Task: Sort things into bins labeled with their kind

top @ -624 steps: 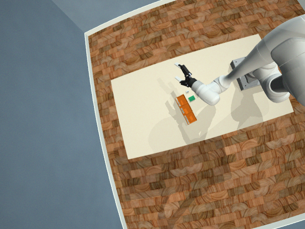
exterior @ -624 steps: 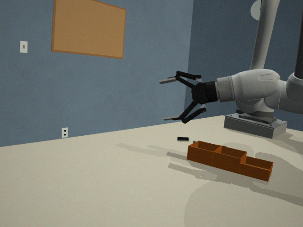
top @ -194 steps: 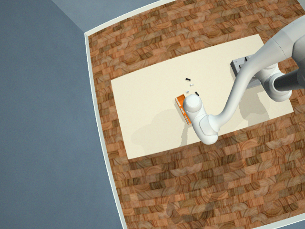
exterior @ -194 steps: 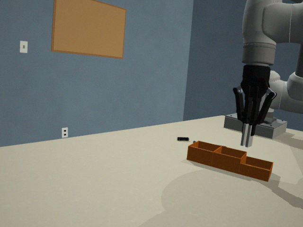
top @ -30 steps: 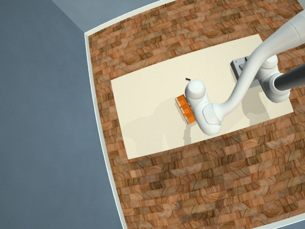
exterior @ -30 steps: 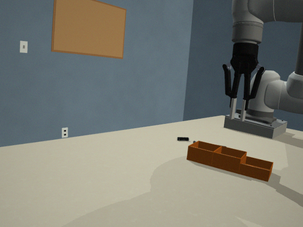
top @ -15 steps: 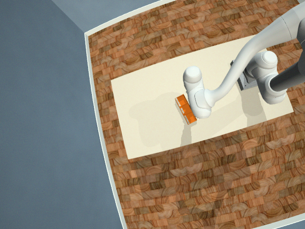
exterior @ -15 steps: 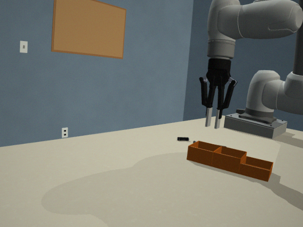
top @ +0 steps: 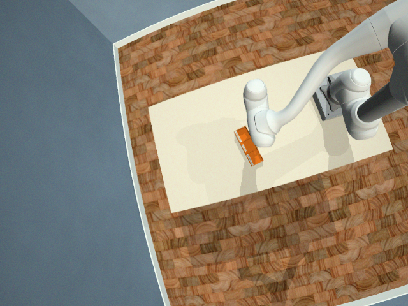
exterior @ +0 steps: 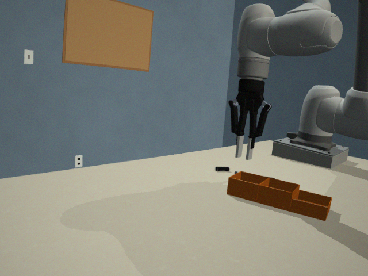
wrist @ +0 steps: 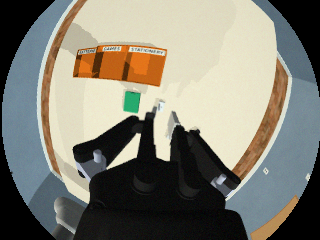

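Now: the white thing 10 cm below my hand. Also, from my hand: green flat thing: 10 cm below, 8 cm to the left, 1 cm behind; tiny pale thing: 10 cm below, 6 cm behind, 4 cm to the right; black piece: 10 cm to the right, 10 cm below, 5 cm behind.
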